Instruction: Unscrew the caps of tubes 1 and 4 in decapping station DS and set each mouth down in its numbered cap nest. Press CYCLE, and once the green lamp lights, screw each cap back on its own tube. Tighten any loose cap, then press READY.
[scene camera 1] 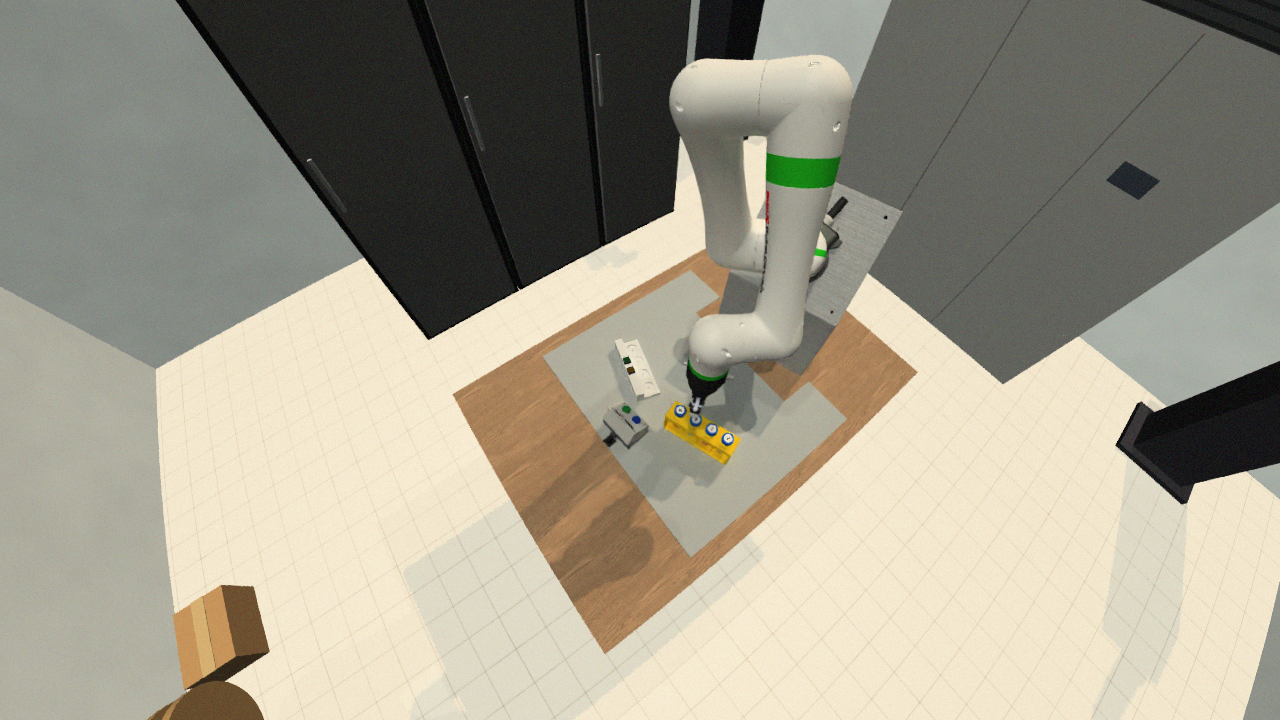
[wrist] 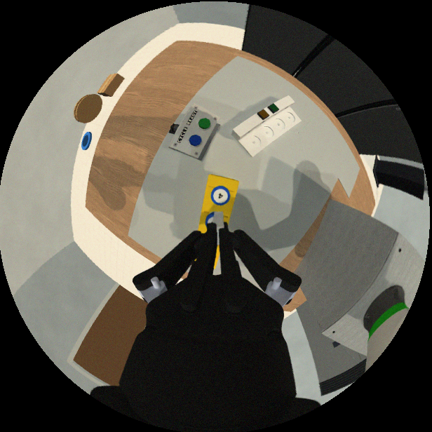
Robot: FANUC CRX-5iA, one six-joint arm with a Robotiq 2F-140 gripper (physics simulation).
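Places are measured from the arm's base along level axes (x right, y ahead, z up), in millimetres.
Where they show: gripper, fingertip midpoint: [scene camera 1: 693, 414].
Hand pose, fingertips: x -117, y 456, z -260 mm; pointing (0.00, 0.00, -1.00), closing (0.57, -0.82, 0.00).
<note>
Things, the pixels of their top centre, and the offset from my fingertips. "*": a spot on its surface instead. Level surfaces: height alone.
- yellow decapping station, middle of its top: [scene camera 1: 703, 426] dx -38, dy -8, dz -25 mm
- cap marked 4, middle of its top: [scene camera 1: 680, 410] dx +35, dy +20, dz -7 mm
- neighbouring cap, middle of its top: [scene camera 1: 696, 419] dx -14, dy +1, dz -7 mm
- white cap nest block, surface spot: [scene camera 1: 639, 368] * dx +265, dy +0, dz -117 mm
- amber lamp, middle of its top: [scene camera 1: 630, 369] dx +258, dy +39, dz -74 mm
- grey button box, middle of its top: [scene camera 1: 625, 417] dx +123, dy +153, dz -44 mm
- green button, middle of its top: [scene camera 1: 626, 408] dx +148, dy +134, dz -53 mm
- blue button, middle of its top: [scene camera 1: 636, 418] dx +103, dy +128, dz -53 mm
- grey mat, its level: dz -128 mm
- wooden table, its level: dz -131 mm
The yellow decapping station [scene camera 1: 698, 438] [wrist: 231, 186] holds four tubes with blue-rimmed white caps. The cap marked 4 [scene camera 1: 680, 411] [wrist: 220, 195] sits at the end nearest the button box. My gripper [scene camera 1: 695, 406] [wrist: 218, 218] is shut and empty, with its tips over the neighbouring cap [scene camera 1: 695, 420] [wrist: 210, 219] and partly hiding it; contact cannot be told. The two farther caps [scene camera 1: 711, 429] [scene camera 1: 727, 438] are hidden in the wrist view. The white cap nest block [scene camera 1: 639, 368] [wrist: 252, 145] has empty round nests. Its green lamp [scene camera 1: 626, 360] [wrist: 273, 108] and amber lamp [scene camera 1: 631, 369] [wrist: 263, 114] look dark.
The grey button box [scene camera 1: 630, 433] [wrist: 187, 150] carries a green button [scene camera 1: 626, 409] [wrist: 204, 123] beside READY and a blue button [scene camera 1: 636, 419] [wrist: 195, 140] beside CYCLE. It stands near the nest block and the station, on the grey mat [scene camera 1: 689, 528] over the wooden table [scene camera 1: 501, 402].
</note>
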